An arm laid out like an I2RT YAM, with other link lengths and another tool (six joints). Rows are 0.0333 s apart.
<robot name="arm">
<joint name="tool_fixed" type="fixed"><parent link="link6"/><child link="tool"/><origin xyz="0.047 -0.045 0.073" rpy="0 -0.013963 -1.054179"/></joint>
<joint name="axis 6" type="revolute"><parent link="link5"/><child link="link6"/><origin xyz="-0.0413 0 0.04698" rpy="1.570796 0 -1.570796"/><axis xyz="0 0 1"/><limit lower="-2.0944" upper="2.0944"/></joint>
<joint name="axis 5" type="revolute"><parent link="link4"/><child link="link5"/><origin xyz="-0.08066 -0.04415 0.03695" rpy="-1.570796 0 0"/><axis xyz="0 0 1"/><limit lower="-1.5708" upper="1.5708"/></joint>
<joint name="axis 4" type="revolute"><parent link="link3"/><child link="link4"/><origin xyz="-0.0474 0.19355 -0.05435" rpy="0 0 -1.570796"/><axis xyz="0 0 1"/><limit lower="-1.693" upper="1.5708"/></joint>
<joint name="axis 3" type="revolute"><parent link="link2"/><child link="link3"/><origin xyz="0.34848 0 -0.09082" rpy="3.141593 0 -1.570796"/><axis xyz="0 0 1"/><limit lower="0" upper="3.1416"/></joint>
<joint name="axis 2" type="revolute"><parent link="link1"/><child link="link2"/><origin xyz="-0.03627 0.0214 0.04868" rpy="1.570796 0 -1.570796"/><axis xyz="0 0 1"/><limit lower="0" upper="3.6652"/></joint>
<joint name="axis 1" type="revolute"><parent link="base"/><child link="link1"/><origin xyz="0 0 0.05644" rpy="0 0 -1.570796"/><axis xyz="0 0 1"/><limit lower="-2.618" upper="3.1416"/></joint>
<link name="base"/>
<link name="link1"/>
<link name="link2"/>
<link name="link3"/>
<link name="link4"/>
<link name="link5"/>
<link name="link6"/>
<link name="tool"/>
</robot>
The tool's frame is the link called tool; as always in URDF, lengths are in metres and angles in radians.
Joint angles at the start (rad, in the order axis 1, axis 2, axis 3, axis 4, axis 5, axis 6): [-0.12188, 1.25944, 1.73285, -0.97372, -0.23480, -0.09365]
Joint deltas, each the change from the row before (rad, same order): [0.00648, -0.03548, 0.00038, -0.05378, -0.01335, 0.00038]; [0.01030, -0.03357, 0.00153, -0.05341, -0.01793, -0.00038]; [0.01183, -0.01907, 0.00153, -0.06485, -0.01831, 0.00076]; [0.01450, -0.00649, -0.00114, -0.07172, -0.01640, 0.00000]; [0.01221, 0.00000, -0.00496, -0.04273, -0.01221, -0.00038]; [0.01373, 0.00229, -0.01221, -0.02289, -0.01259, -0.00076]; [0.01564, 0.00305, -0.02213, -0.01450, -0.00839, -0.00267]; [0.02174, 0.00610, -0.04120, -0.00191, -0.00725, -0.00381]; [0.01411, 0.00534, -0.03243, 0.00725, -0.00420, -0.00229]
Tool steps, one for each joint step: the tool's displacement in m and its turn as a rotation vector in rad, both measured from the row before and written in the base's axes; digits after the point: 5 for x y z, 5 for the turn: [-0.01651, 0.00525, -0.00235, 0.00891, 0.01708, 0.01796]; [-0.01560, 0.00641, -0.00284, 0.01066, 0.01714, 0.02598]; [-0.01084, 0.00595, -0.00846, 0.01468, 0.04322, 0.02697]; [-0.00685, 0.00572, -0.01297, 0.01512, 0.06531, 0.02790]; [-0.00266, 0.00426, -0.00965, 0.01074, 0.04692, 0.02200]; [0.00005, 0.00441, -0.00857, 0.00990, 0.03663, 0.02372]; [0.00125, 0.00432, -0.01019, 0.00563, 0.03860, 0.02349]; [0.00389, 0.00549, -0.01458, 0.00393, 0.04786, 0.02938]; [0.00356, 0.00357, -0.01016, 0.00192, 0.02973, 0.01852]
